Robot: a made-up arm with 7 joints. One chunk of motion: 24 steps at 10 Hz.
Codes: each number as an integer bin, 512 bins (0 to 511) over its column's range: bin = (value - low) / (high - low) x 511, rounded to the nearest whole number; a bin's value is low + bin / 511 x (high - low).
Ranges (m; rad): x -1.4..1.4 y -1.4..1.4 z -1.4..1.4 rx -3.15..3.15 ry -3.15..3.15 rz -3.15..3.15
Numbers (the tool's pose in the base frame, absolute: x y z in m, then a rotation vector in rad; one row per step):
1: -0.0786 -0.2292 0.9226 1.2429 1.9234 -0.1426
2: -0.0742 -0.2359 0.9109 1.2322 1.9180 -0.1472
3: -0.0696 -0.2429 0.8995 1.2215 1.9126 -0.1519
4: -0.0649 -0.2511 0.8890 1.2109 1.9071 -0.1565
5: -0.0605 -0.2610 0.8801 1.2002 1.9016 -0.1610
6: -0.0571 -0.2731 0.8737 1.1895 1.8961 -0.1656
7: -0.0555 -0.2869 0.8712 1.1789 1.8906 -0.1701
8: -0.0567 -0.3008 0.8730 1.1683 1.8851 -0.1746
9: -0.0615 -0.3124 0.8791 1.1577 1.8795 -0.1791
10: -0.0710 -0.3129 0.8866 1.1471 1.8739 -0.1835
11: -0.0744 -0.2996 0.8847 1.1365 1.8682 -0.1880
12: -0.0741 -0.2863 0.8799 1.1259 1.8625 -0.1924
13: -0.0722 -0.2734 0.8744 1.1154 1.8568 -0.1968
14: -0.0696 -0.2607 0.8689 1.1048 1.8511 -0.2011
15: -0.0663 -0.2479 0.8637 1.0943 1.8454 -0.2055
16: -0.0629 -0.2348 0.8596 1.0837 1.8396 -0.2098
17: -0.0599 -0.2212 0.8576 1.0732 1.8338 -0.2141
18: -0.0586 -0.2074 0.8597 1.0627 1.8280 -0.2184
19: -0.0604 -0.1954 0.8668 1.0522 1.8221 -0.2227
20: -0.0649 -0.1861 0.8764 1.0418 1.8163 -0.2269
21: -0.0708 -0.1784 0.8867 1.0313 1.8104 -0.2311
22: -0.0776 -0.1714 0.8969 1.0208 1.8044 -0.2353
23: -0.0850 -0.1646 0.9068 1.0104 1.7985 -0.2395
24: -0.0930 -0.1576 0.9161 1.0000 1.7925 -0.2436
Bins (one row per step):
1: 241 214 424 356 412 244
2: 242 212 422 355 411 244
3: 243 211 420 355 411 243
4: 244 210 418 354 410 243
5: 244 208 416 353 410 242
6: 245 206 415 352 409 242
7: 245 203 414 351 409 242
8: 245 201 415 350 408 241
9: 244 198 416 349 408 241
10: 243 198 417 349 407 241
11: 242 201 417 348 407 240
12: 242 203 416 347 407 240
13: 242 206 415 346 406 240
14: 243 208 414 345 406 239
15: 243 210 413 344 405 239
16: 244 213 412 343 405 238
17: 245 215 412 343 404 238
18: 245 218 412 342 404 238
19: 244 220 414 341 403 237
20: 244 222 415 340 403 237
21: 243 223 417 339 402 237
22: 241 224 419 338 402 236
23: 240 225 421 337 401 236
24: 239 227 423 337 401 236

